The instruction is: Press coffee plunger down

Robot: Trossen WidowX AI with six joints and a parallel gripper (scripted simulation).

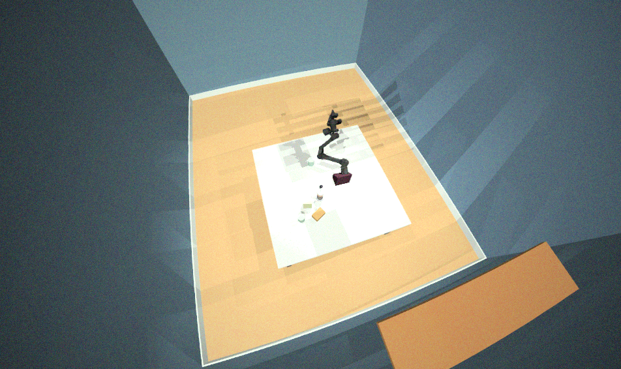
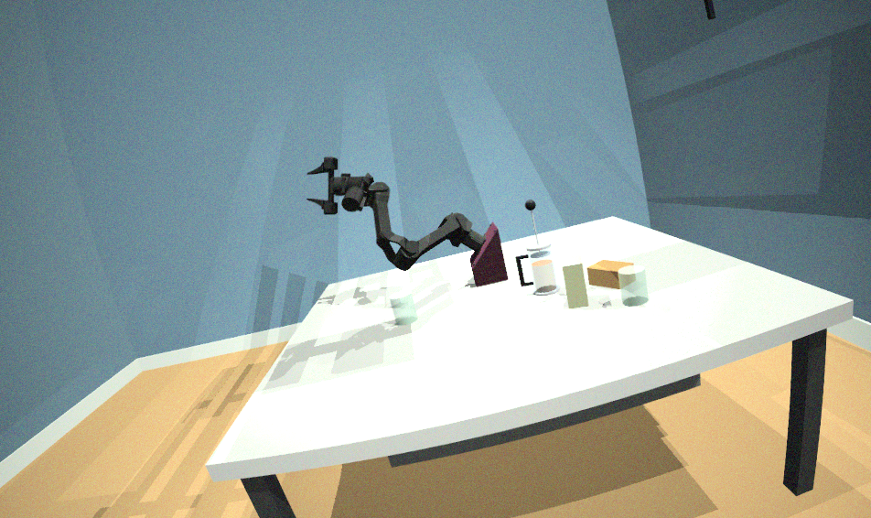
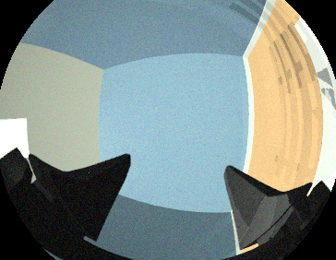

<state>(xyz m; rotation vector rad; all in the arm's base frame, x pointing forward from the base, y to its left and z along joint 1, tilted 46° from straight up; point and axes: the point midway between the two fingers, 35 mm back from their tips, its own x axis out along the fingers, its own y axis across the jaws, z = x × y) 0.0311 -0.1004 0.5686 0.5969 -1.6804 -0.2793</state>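
Right now my gripper tip is 22 cm short of the coffee press, 67 cm to the right of it and 31 cm above it. The rest, counted from my gripper tip: orange box: 27 cm ahead, 86 cm to the left, 41 cm below.
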